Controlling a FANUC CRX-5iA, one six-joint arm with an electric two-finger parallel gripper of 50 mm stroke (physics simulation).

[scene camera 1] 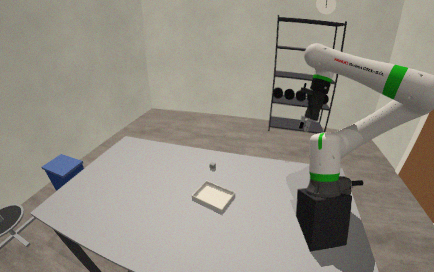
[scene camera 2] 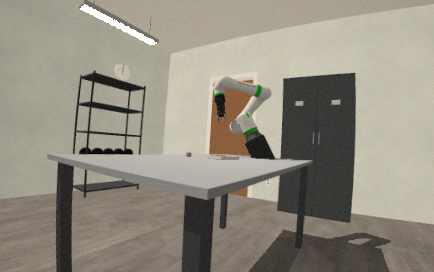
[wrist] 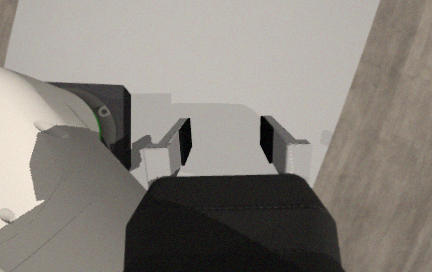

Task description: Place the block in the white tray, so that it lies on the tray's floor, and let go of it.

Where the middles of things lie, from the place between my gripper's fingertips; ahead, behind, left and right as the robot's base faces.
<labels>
Now: hand 42 cm short of the white tray (scene camera 1: 210,194), 21 cm to the right of it and 29 cm above it.
</labels>
